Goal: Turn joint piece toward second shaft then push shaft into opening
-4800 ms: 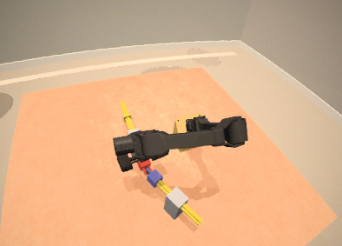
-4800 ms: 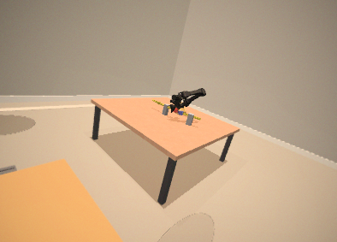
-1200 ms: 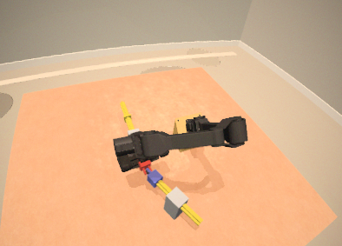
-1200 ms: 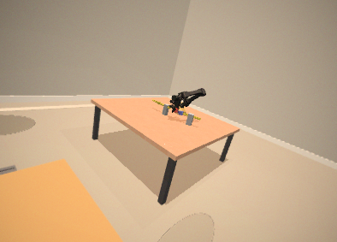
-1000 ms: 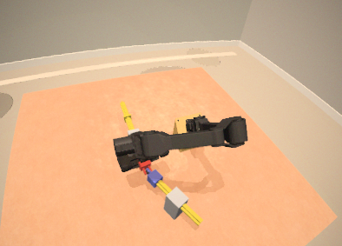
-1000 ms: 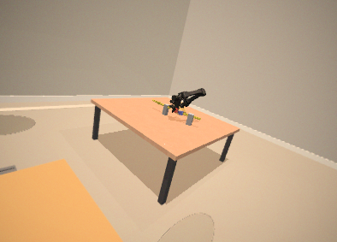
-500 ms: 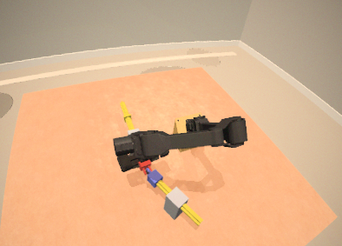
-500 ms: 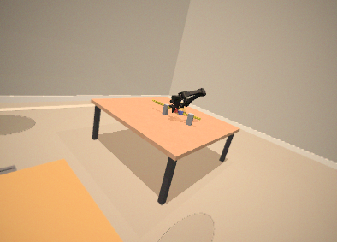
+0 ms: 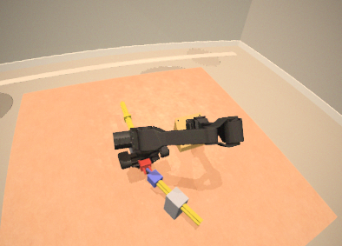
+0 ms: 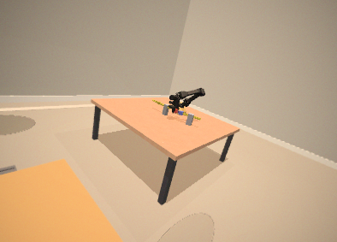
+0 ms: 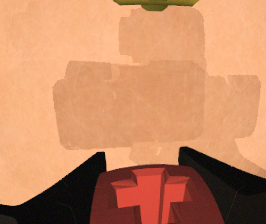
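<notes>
The red joint piece lies 40 mm above my gripper tip and 20 mm to the left of it.
</notes>
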